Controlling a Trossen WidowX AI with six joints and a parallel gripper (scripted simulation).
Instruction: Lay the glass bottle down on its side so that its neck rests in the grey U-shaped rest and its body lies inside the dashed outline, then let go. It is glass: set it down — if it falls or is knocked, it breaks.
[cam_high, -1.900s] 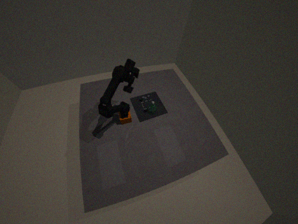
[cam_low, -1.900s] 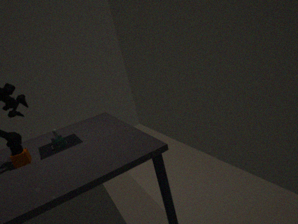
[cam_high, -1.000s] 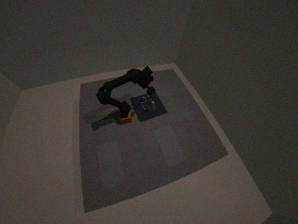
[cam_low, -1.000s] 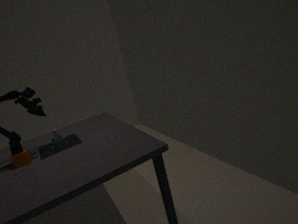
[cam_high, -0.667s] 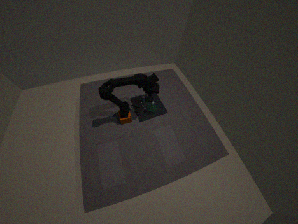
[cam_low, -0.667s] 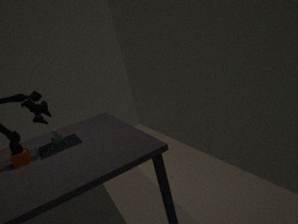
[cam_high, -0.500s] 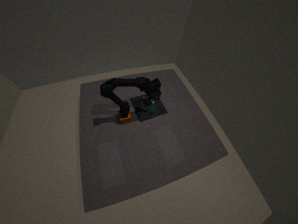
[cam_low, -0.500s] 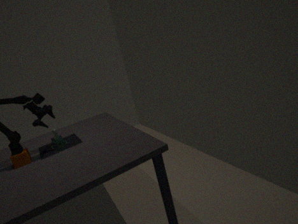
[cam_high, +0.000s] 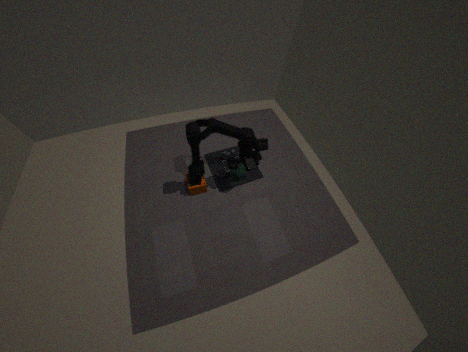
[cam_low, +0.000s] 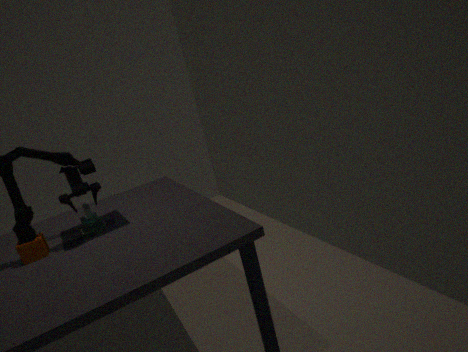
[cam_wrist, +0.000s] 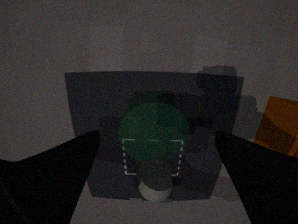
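The glass bottle lies 10 mm behind my gripper tip, 40 mm to the left of it and 50 mm below it. Also, from my gripper tip: dark mat: 20 mm behind, 120 mm to the left, 140 mm below.
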